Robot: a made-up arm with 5 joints.
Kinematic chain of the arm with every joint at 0, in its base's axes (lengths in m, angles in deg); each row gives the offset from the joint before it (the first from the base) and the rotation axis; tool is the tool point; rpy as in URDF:
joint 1: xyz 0 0 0.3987 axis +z
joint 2: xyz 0 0 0 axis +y
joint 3: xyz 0.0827 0 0.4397 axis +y
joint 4: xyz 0.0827 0 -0.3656 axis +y
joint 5: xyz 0.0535 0 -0.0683 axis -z
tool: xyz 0 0 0 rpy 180 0 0
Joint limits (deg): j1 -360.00..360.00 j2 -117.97..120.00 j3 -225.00..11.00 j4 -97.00..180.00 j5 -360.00..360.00
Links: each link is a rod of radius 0.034 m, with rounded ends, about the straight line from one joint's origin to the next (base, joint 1, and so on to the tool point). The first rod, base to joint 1, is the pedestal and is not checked.
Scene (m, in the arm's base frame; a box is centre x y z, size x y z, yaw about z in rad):
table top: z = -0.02
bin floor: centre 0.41 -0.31 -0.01 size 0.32 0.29 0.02 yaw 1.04
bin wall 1: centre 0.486 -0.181 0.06 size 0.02 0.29 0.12 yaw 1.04
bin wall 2: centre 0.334 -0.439 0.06 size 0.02 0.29 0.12 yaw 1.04
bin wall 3: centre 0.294 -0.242 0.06 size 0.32 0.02 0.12 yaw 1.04
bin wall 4: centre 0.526 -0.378 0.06 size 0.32 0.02 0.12 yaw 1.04
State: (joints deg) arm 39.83 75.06 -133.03 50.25 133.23
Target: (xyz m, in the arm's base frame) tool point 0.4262 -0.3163 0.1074
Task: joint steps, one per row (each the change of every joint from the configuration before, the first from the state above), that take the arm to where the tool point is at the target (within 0.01 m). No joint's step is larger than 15 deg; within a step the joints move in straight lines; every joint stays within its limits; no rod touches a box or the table.
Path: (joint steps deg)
1: -12.74 -4.82 11.74 3.66 0.00
2: -12.73 -4.82 11.75 3.65 0.00
3: -12.74 -4.83 11.74 3.66 0.00
4: -12.73 -4.82 11.74 3.66 0.00
5: -12.74 -4.82 11.75 3.66 0.00
6: -12.73 -4.82 11.74 3.65 0.00
7: 0.00 7.61 -3.76 -1.88 0.00
8: 0.00 7.62 -3.75 -1.89 0.00

